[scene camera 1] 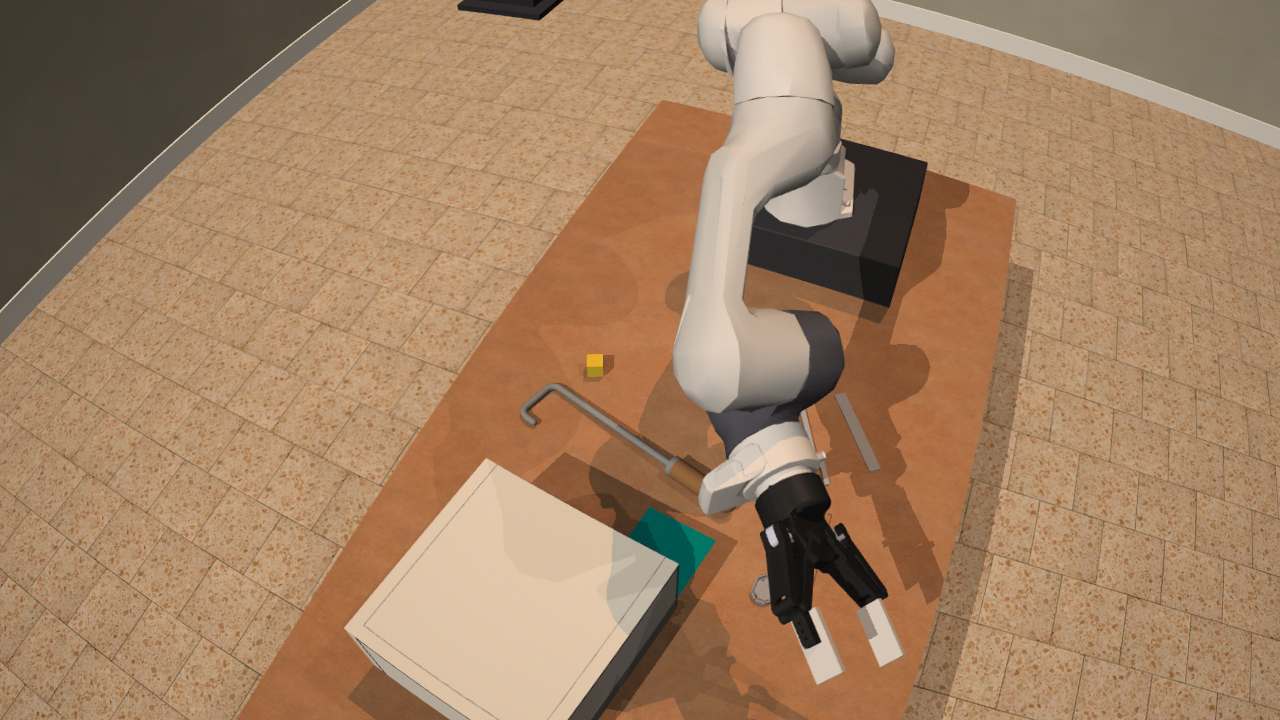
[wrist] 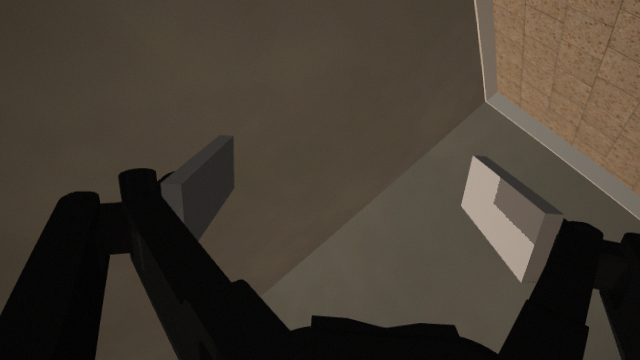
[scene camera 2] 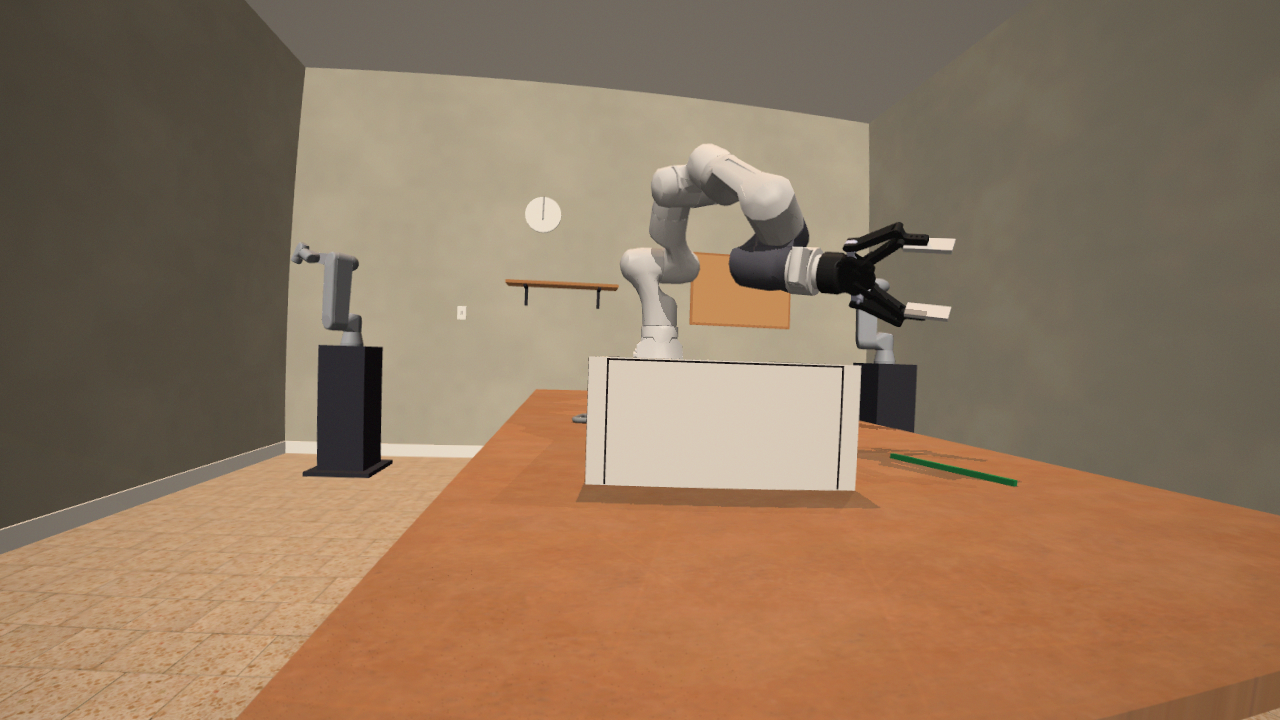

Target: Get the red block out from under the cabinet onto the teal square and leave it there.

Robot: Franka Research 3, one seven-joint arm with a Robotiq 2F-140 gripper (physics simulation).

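The white cabinet (scene camera 1: 510,591) (scene camera 2: 723,425) stands on the table. The teal square (scene camera 1: 684,537) lies beside the cabinet, partly hidden by it and in shadow. The red block does not show in any view. My gripper (scene camera 1: 854,642) (scene camera 2: 941,277) (wrist: 351,171) is open, with nothing between its white fingertips. It points sideways, high above the table, to the right of the cabinet in both scene views.
A grey hooked rod (scene camera 1: 613,424) with a brown handle lies near the cabinet. A small yellow cube (scene camera 1: 594,365), a grey flat bar (scene camera 1: 857,431), a small round metallic thing (scene camera 1: 760,590) and a green strip (scene camera 2: 953,470) are also on the table (scene camera 2: 680,608).
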